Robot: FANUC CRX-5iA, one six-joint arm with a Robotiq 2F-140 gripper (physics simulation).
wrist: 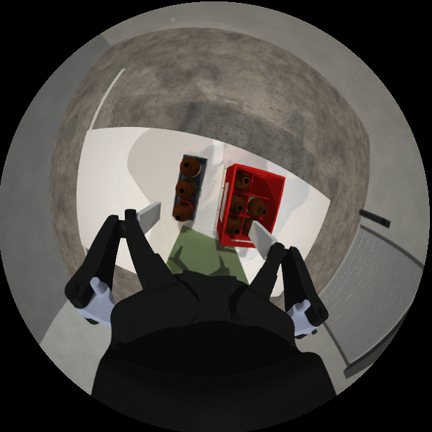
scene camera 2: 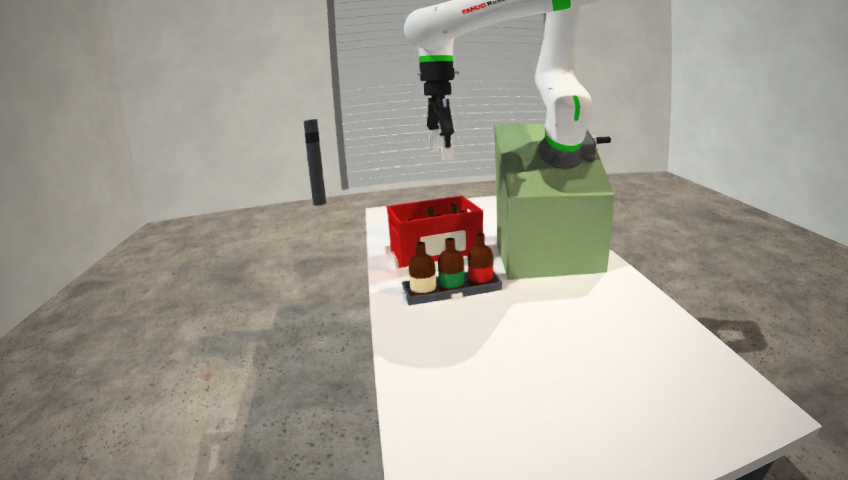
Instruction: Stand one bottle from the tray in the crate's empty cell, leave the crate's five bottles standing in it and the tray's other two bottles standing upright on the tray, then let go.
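Frame: origin at the arm's base, x ahead, y left, z up, level; millimetres.
Where they show: gripper, fingertip midpoint: (scene camera 2: pixel 440 155); arm's base, link origin: (scene camera 2: pixel 560 153).
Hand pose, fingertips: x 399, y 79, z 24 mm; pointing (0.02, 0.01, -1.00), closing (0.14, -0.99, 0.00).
Things, the pixels of their top centre, and the offset from my fingertips. "pt": a spot on its surface instead. Level surfaces: height alone.
- red crate, top centre: (scene camera 2: pixel 433 208) dx +15, dy -161, dz -206 mm
- dark tray, surface spot: (scene camera 2: pixel 429 298) pt dx +66, dy +139, dz -368 mm
- cream-labelled, top centre: (scene camera 2: pixel 420 243) dx +78, dy +93, dz -221 mm
- green-labelled, top centre: (scene camera 2: pixel 449 239) dx -5, dy +82, dz -221 mm
- red-labelled, top centre: (scene camera 2: pixel 480 234) dx -93, dy +67, dz -221 mm
- white table, surface height: dz -381 mm
The red crate (scene camera 2: pixel 407 242) (wrist: pixel 278 199) stands on the table. In the wrist view it shows several upright brown bottles, one partly behind a fingertip, and an empty cell at its upper right corner. The dark tray (scene camera 2: pixel 429 298) (wrist: pixel 203 165) lies beside it with three upright bottles: cream-labelled (scene camera 2: pixel 422 274) (wrist: pixel 190 167), green-labelled (scene camera 2: pixel 451 268) (wrist: pixel 185 189) and red-labelled (scene camera 2: pixel 480 262) (wrist: pixel 183 210). My gripper (scene camera 2: pixel 440 148) (wrist: pixel 206 219) is open and empty, pointing down high above the crate and tray area, touching neither.
The green pedestal (scene camera 2: pixel 556 234) (wrist: pixel 202 252) carries the arm's base and stands beside the crate and tray. The white table (scene camera 2: pixel 535 380) (wrist: pixel 102 170) extends forward from them in the scene view. A dark post (scene camera 2: pixel 314 163) (wrist: pixel 375 218) shows beyond the table.
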